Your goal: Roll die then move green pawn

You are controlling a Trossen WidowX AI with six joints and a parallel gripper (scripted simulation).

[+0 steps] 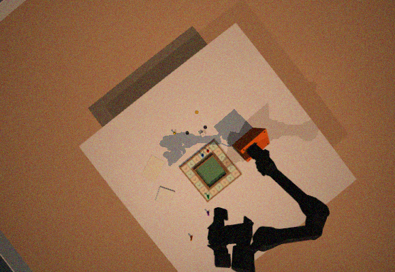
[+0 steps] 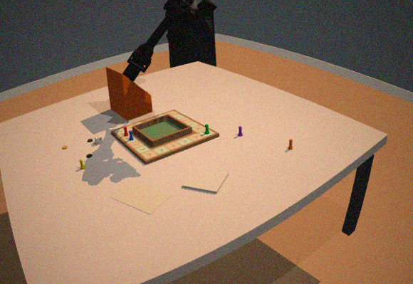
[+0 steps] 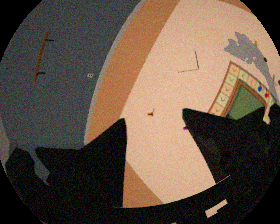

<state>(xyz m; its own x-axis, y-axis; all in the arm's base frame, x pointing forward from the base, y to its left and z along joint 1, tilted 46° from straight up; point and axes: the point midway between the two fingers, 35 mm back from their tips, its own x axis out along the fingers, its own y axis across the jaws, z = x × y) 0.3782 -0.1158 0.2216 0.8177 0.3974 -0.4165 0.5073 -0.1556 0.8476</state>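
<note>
Now: gripper tip 34 cm above the white die, 30 cm to the left of it and 27 cm past it. The rest, counted from my gripper tip: blue pawn 33 cm below, 21 cm to the right, 17 cm behind; green pawn 33 cm below, 2 cm behind, 1 cm to the left; purple pawn 34 cm below, 9 cm to the left, 5 cm ahead.
</note>
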